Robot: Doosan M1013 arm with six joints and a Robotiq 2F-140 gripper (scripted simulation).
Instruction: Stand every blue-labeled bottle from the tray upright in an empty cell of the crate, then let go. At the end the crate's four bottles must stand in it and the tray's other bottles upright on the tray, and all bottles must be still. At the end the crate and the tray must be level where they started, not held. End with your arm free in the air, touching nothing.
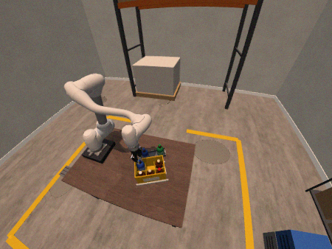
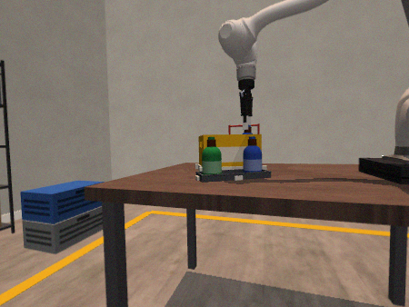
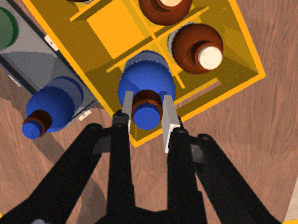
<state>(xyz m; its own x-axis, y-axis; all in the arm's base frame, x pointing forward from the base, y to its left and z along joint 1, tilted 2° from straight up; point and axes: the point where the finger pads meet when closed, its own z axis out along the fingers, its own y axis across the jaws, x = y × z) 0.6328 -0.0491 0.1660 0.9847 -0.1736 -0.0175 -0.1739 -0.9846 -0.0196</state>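
The yellow crate is 90 mm ahead of my hand, 10 mm to the left of it and 150 mm below it. Also, from my hand: green-labeled bottle 90 mm ahead, 270 mm to the left, 150 mm below; tray 20 mm ahead, 210 mm to the left, 220 mm below.
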